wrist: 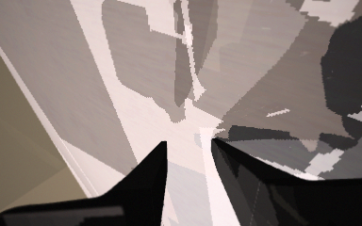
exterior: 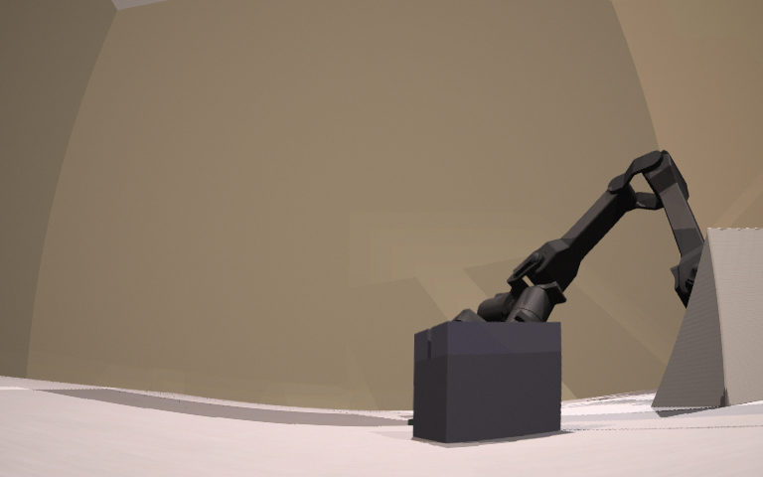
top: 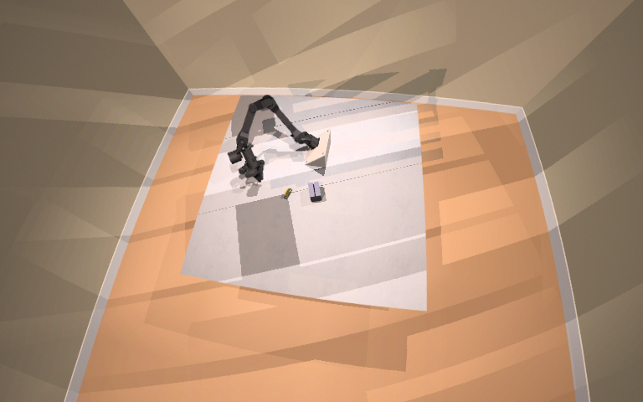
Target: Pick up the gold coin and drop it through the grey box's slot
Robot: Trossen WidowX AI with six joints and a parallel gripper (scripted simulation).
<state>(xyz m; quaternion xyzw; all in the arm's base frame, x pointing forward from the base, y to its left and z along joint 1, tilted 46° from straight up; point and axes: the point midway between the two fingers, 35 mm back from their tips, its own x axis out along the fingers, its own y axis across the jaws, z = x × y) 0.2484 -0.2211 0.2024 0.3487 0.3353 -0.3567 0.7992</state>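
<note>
Now: gripper tip 180 mm to the right of the coin, 50 mm short of it and 10 mm below it.
</note>
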